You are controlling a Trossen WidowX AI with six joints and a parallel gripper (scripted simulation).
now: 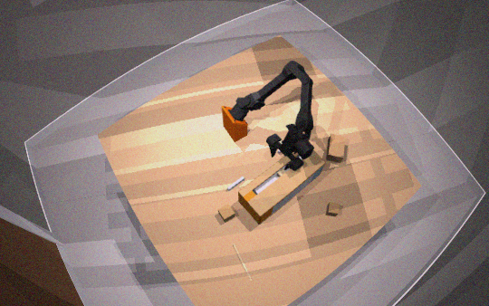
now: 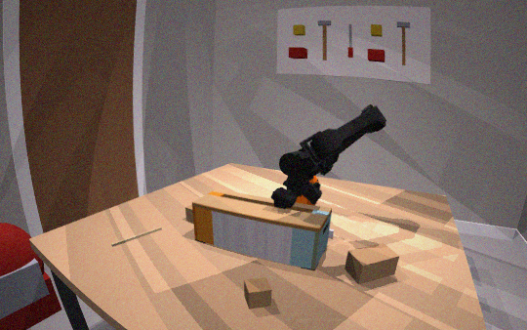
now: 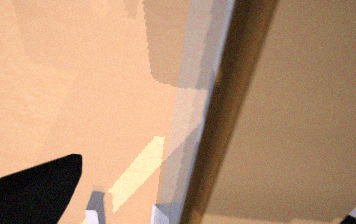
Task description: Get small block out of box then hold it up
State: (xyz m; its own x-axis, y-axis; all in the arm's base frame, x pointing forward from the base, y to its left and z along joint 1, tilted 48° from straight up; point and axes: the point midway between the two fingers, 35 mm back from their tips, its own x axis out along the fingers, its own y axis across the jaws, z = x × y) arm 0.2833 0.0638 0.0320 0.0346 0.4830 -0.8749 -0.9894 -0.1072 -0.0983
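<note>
Right now my gripper tip is 40 mm short of the long box, 30 mm to the left of it and 20 mm above it. Round my gripper tip: block 310 mm to the left, 60 mm below, 60 mm ahead.
</note>
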